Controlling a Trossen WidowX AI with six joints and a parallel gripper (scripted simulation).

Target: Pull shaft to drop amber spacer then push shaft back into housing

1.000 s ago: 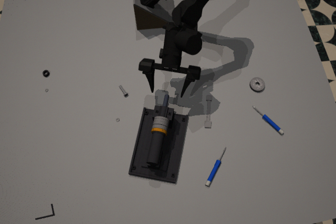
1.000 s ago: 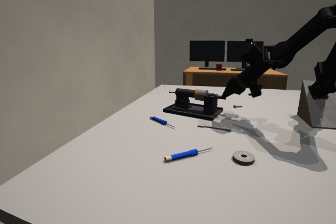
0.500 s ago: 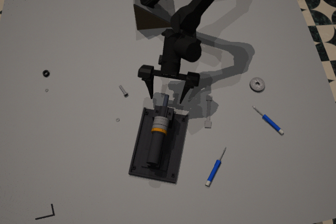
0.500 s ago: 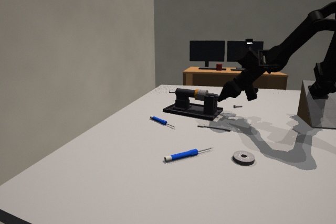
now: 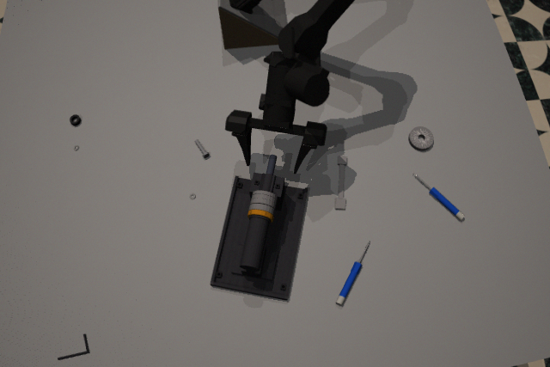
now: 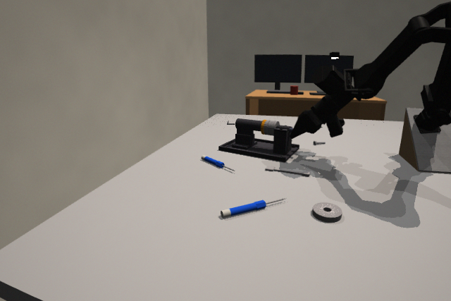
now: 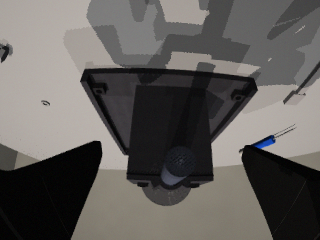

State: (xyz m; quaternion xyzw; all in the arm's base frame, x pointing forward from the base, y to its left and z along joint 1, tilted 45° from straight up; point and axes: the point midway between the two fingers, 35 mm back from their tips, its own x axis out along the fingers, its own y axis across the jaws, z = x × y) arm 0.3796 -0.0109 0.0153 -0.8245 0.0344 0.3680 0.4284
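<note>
The shaft lies 80 mm ahead of my hand, 30 mm to the right of it and 10 mm below it. Also, from my hand: bolt 140 mm to the right, 90 mm below, 70 mm behind; amber spacer 120 mm ahead, 50 mm to the right, 20 mm below; grey bar 130 mm to the left, 90 mm below, 50 mm ahead.
</note>
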